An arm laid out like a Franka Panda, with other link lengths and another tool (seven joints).
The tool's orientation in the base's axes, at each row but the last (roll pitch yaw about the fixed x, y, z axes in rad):
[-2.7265 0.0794 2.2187]
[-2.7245 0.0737 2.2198]
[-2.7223 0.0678 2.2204]
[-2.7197 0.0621 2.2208]
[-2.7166 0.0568 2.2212]
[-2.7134 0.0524 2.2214]
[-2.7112 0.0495 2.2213]
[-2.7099 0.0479 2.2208]
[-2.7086 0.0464 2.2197]
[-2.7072 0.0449 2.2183]
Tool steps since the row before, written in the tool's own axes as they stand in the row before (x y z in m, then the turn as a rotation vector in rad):
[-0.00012 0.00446 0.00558 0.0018 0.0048 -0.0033]
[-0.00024 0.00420 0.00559 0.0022 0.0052 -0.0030]
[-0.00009 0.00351 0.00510 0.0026 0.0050 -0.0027]
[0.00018 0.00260 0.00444 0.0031 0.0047 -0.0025]
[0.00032 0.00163 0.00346 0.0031 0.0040 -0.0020]
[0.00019 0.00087 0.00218 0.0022 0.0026 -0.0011]
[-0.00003 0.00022 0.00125 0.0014 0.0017 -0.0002]
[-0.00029 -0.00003 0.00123 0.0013 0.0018 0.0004]
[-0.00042 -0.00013 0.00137 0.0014 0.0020 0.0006]
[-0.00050 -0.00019 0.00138 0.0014 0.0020 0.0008]
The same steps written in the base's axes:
[0.00186 0.00057 -0.00687 0.0034 0.0050 0.0009]
[0.00170 0.00036 -0.00678 0.0034 0.0054 0.0005]
[0.00120 0.00028 -0.00607 0.0029 0.0055 0.0003]
[0.00052 0.00023 -0.00512 0.0023 0.0057 0.0002]
[-0.00002 0.00012 -0.00384 0.0017 0.0052 0.0000]
[-0.00013 -0.00002 -0.00235 0.0009 0.0035 -0.0002]
[-0.00020 -0.00027 -0.00122 0.0005 0.0021 -0.0006]
[-0.00022 -0.00060 -0.00109 0.0004 0.0019 -0.0012]
[-0.00027 -0.00080 -0.00117 0.0004 0.0020 -0.0014]
[-0.00027 -0.00089 -0.00115 0.0004 0.0020 -0.0016]

